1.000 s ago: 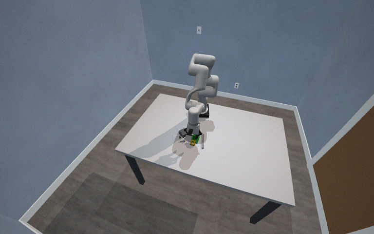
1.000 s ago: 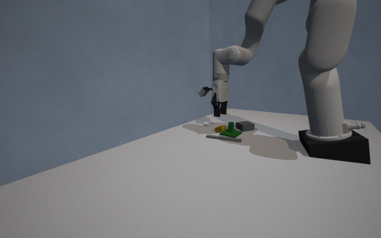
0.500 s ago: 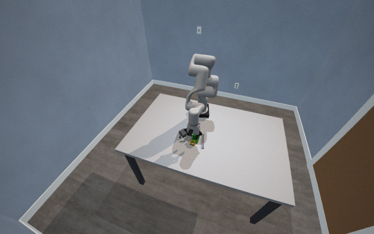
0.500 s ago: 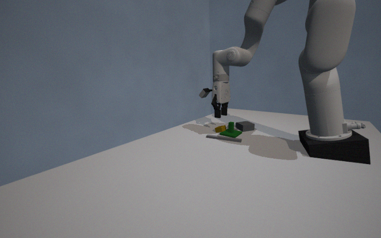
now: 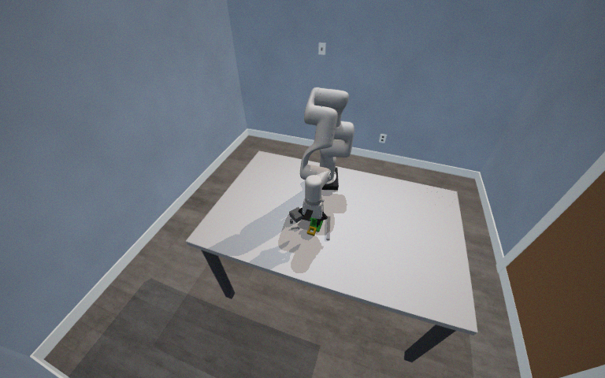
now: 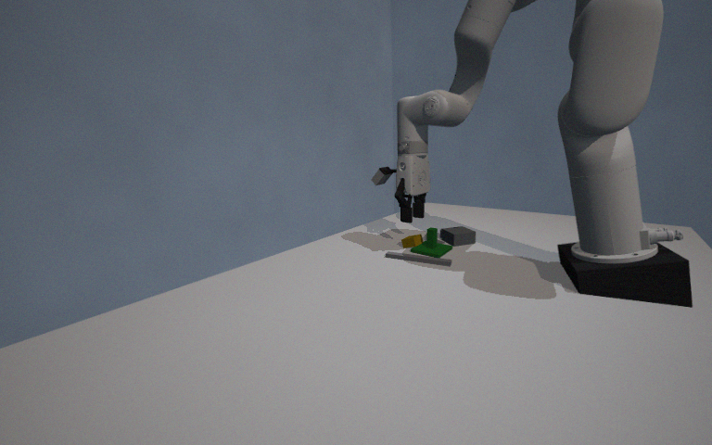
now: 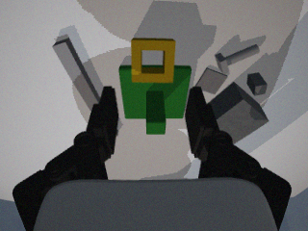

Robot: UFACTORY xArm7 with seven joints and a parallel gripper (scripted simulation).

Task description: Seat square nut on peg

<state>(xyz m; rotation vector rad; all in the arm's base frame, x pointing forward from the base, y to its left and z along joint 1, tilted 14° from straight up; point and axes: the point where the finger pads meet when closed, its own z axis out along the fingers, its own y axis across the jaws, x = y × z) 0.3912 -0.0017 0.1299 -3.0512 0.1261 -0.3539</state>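
Right now the green base is 80 mm below my hand and 50 mm behind it. From my hand the other things lie so: bolt (90 mm to the right, 90 mm below, 10 mm behind); grey block (110 mm to the right, 90 mm behind, 80 mm below); long grey bar (90 mm below, 80 mm to the left, 50 mm behind).
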